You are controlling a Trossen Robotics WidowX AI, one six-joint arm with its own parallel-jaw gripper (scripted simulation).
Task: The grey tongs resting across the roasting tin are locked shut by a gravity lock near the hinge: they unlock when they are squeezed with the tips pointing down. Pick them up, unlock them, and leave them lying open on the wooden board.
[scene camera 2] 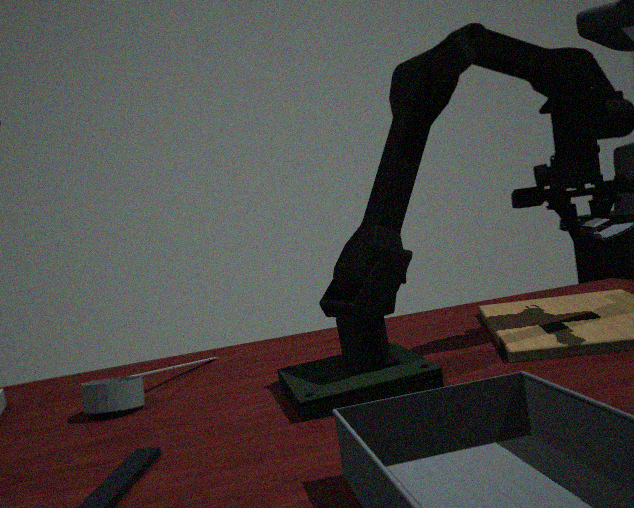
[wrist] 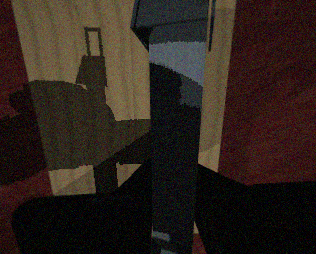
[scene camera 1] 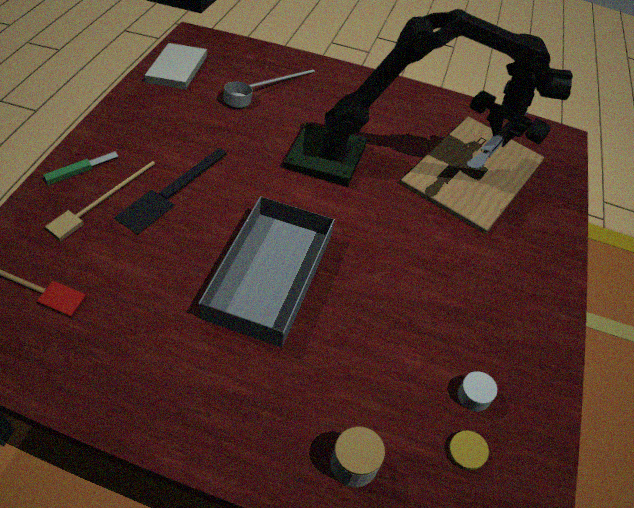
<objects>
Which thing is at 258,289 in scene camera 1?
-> A roasting tin.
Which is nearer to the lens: the wooden spatula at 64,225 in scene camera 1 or the saucepan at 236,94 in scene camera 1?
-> The wooden spatula.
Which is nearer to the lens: the grey block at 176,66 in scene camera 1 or the black spatula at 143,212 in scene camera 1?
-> The black spatula.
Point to a roasting tin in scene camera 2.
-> At 515,433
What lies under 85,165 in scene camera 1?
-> A green-handled knife.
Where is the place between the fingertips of my gripper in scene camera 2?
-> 587,249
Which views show the saucepan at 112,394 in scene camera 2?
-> Scene camera 2 and scene camera 1 only.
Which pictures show the wooden spatula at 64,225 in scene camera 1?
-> Scene camera 1 only.
</objects>
